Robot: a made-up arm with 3 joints. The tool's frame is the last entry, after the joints. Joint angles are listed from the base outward.
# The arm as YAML. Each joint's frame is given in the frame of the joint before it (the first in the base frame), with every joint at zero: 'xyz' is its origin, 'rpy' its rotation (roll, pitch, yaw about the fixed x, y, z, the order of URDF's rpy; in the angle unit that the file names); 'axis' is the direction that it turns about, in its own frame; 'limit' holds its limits. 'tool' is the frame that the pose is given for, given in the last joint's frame.
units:
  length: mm
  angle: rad
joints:
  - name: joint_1
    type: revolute
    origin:
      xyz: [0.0, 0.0, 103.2]
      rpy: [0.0, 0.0, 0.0]
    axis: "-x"
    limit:
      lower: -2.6
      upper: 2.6
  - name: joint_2
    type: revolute
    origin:
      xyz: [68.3, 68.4, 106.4]
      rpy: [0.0, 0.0, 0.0]
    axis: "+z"
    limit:
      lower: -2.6
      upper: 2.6
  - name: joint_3
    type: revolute
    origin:
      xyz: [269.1, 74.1, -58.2]
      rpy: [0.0, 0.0, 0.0]
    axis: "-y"
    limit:
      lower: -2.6
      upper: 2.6
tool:
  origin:
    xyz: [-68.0, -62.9, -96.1]
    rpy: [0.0, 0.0, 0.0]
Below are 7 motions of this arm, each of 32 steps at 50 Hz.
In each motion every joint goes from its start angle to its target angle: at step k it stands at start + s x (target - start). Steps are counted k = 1, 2, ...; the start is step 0. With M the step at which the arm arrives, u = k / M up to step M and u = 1 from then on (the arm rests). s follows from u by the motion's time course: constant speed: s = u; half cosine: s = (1 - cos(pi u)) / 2; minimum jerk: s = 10 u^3 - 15 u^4 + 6 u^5.
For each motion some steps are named. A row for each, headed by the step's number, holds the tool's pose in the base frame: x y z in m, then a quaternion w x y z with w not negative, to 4 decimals.
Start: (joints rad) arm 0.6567 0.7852 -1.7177
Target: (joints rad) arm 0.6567 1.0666 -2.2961
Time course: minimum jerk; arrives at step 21
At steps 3, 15, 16, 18, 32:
3: 0.1904 0.2445 0.0797 0.4714 -0.4708 0.7456 0.0100
15: 0.1794 0.3143 0.0632 0.2281 -0.5412 0.8082 -0.0431
16: 0.1781 0.3186 0.0612 0.2121 -0.5455 0.8094 -0.0476
18: 0.1762 0.3240 0.0585 0.1918 -0.5509 0.8104 -0.0537
32: 0.1755 0.3259 0.0576 0.1849 -0.5528 0.8106 -0.0558

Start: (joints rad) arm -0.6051 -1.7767 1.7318
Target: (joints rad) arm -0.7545 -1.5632 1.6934
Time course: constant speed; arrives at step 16
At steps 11, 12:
11: 0.0574 -0.2277 -0.0999 0.6132 -0.3576 -0.3186 -0.6281
12: 0.0624 -0.2256 -0.1022 0.6171 -0.3497 -0.3194 -0.6285

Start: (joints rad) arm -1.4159 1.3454 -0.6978
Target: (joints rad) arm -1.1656 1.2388 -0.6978
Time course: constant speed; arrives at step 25
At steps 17, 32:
17: 0.1032 0.0530 0.3176 0.7324 0.2758 -0.1025 0.6140
32: 0.1083 0.0695 0.3115 0.7481 0.2554 -0.0679 0.6087

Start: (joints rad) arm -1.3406 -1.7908 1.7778
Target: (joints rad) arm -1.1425 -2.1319 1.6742
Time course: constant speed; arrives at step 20
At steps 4, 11, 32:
4: -0.0279 -0.0779 -0.1817 0.6774 -0.2597 -0.0567 -0.6859
11: -0.0698 -0.0886 -0.1621 0.6583 -0.3102 -0.0252 -0.6854
32: -0.1200 -0.0961 -0.1302 0.6239 -0.3717 0.0147 -0.6873

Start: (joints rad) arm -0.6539 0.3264 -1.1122
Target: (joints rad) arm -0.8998 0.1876 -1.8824
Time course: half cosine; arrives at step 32
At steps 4, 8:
4: 0.2103 0.0573 0.2369 0.8135 0.1888 0.4605 0.3008
8: 0.2133 0.0465 0.2448 0.7907 0.1910 0.4925 0.3095

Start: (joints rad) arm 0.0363 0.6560 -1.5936
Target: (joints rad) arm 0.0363 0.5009 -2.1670
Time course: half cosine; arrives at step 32
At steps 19, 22, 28, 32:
19: 0.2377 0.1920 0.2441 0.5300 -0.2378 0.8022 0.1379
22: 0.2467 0.1927 0.2486 0.5007 -0.2345 0.8240 0.1235
28: 0.2599 0.1932 0.2538 0.4585 -0.2286 0.8524 0.1043
32: 0.2627 0.1932 0.2547 0.4496 -0.2272 0.8580 0.1005

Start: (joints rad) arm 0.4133 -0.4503 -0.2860
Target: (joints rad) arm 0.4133 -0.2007 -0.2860
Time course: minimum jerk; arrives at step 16
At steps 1, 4, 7, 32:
1: 0.2323 -0.0085 0.0798 0.9509 -0.1669 0.0907 -0.2445
4: 0.2340 -0.0046 0.0781 0.9532 -0.1692 0.0936 -0.2326
7: 0.2380 0.0061 0.0734 0.9587 -0.1753 0.1015 -0.1996
32: 0.2437 0.0305 0.0627 0.9668 -0.1881 0.1184 -0.1261

